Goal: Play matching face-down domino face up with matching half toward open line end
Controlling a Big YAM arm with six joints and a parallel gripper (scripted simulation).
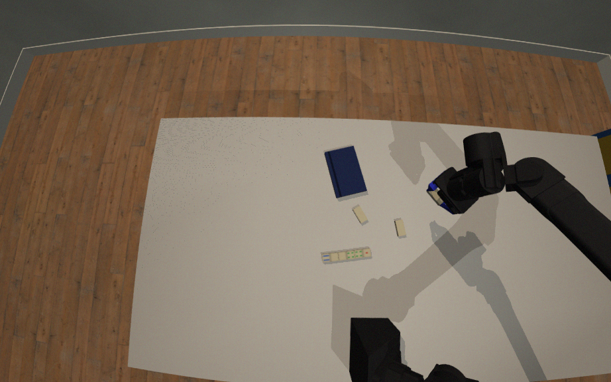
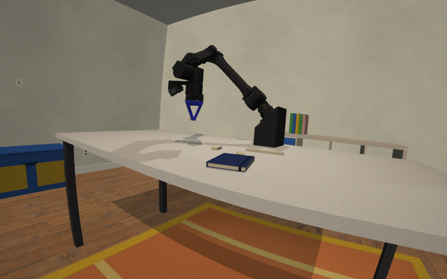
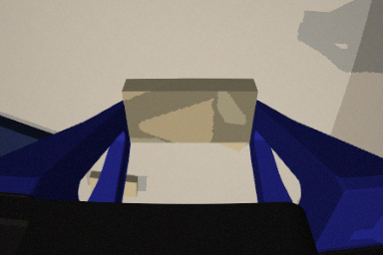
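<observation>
Right now my hand is 23 cm to the right of the dark blue book, 13 cm short of it and 12 cm above it. Also, from my hand: domino right at my hand.
</observation>
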